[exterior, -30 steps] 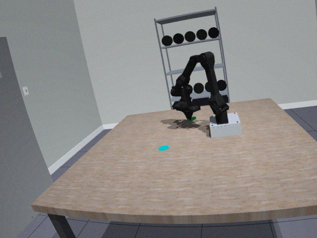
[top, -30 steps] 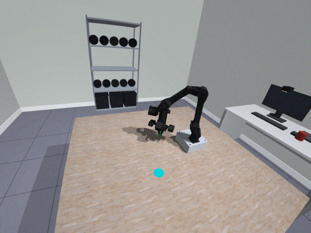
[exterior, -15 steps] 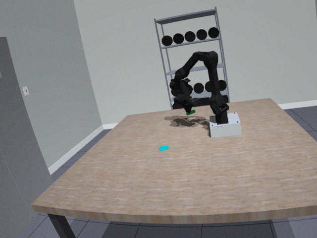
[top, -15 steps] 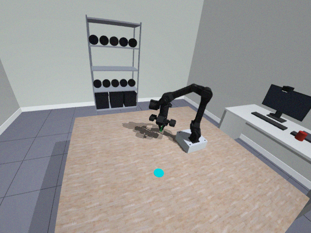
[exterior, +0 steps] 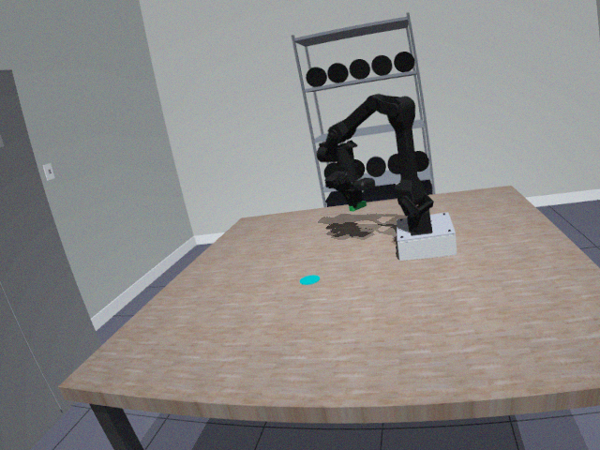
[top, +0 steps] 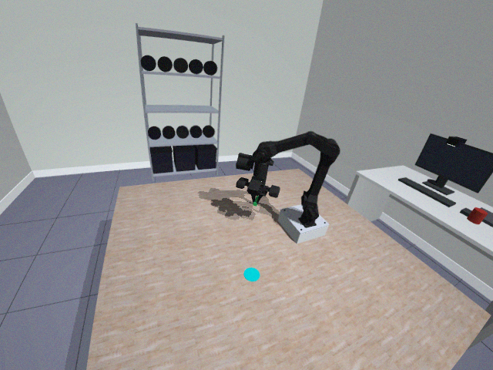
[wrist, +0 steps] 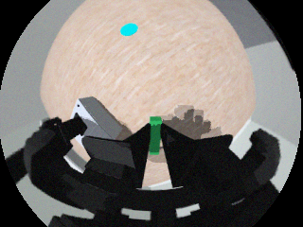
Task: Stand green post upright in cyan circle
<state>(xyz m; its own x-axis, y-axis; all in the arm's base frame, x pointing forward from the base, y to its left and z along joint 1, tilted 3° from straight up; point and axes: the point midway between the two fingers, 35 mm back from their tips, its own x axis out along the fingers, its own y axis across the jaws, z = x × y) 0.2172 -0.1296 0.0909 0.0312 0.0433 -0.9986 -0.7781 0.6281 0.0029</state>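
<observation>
My gripper tip is now 260 mm to the right of the cyan circle, 130 mm above it and 110 mm short of it. Also, from my gripper tip: green post 20 mm to the right, 10 mm behind.
</observation>
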